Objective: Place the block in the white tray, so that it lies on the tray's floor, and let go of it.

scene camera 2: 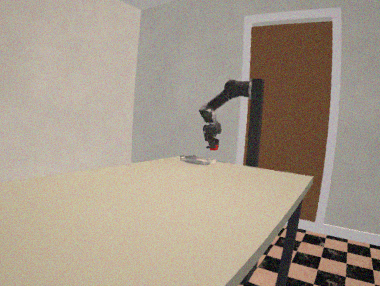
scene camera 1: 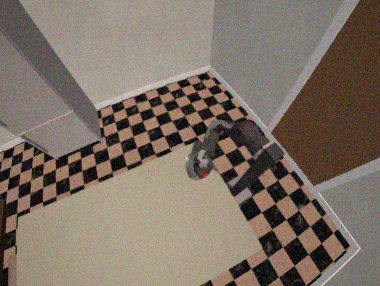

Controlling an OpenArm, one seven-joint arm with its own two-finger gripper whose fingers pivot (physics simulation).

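Note:
The red block point(scene camera 1: 205, 175) point(scene camera 2: 214, 147) is at the lower end of the arm. My gripper point(scene camera 1: 201, 173) point(scene camera 2: 212, 146) is shut on the block and points down, with the block a small part in view beneath the fingers. In the scene camera 2 view, the white tray point(scene camera 2: 189, 159) lies on the table near its far edge, and the block is above the tray's right part, with a gap between them. In the scene camera 1 view, the arm and gripper hide the tray, so I cannot tell exactly how the block lines up with it.
The pale table top point(scene camera 1: 125, 215) point(scene camera 2: 140, 215) extends away from the arm. The arm's dark post point(scene camera 1: 257, 170) point(scene camera 2: 255, 122) stands beyond the table edge. A grey cabinet point(scene camera 1: 50, 95) stands beyond the table, and a brown door point(scene camera 1: 340, 95) point(scene camera 2: 292, 120) is behind the post.

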